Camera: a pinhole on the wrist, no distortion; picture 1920 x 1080 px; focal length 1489.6 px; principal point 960.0 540.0 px. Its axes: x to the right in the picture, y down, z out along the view. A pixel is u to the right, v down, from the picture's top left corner.
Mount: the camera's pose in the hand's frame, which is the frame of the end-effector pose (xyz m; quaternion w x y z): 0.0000 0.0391 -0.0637 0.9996 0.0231 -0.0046 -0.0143
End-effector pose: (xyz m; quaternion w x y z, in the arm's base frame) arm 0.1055 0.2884 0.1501 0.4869 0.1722 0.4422 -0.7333
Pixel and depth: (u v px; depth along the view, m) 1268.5 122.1 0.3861
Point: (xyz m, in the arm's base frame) 0.0507 0.0001 0.3176
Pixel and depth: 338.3 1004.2 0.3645
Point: 0.3522 0.1067 0.3541
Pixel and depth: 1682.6 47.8 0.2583
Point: 0.0301 0.0729 0.2028
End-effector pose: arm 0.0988 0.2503 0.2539 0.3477 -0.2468 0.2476 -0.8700
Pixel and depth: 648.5 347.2 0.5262
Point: 0.4246 0.2486 0.5998
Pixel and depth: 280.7 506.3 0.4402
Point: 0.4614 0.2934 0.4747
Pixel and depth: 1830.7 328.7 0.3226
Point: 0.1240 0.0667 0.5124
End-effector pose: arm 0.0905 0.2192 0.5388 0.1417 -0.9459 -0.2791 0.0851
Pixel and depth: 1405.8 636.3 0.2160
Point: 0.1267 0.2546 0.3758
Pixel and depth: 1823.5 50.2 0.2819
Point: 0.1341 0.4110 0.3451
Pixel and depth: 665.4 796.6 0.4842
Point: -0.0407 0.1756 0.1145
